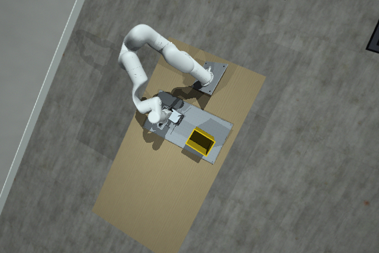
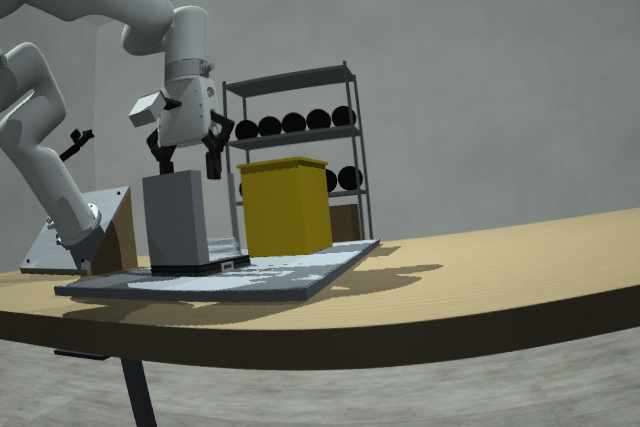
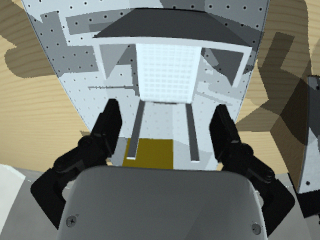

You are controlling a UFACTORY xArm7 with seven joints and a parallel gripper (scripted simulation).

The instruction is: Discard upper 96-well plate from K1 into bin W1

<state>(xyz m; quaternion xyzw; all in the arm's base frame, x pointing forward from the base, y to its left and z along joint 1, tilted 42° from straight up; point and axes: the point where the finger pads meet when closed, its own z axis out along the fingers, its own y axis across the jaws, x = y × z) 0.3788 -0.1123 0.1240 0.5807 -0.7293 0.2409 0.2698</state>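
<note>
My gripper is now 10 mm past the grey rack wall, 70 mm to the left of it and 60 mm above it. The rest, counted from my hand: yellow plastics bin W1: 90 mm ahead, 300 mm to the left, 60 mm below.
</note>
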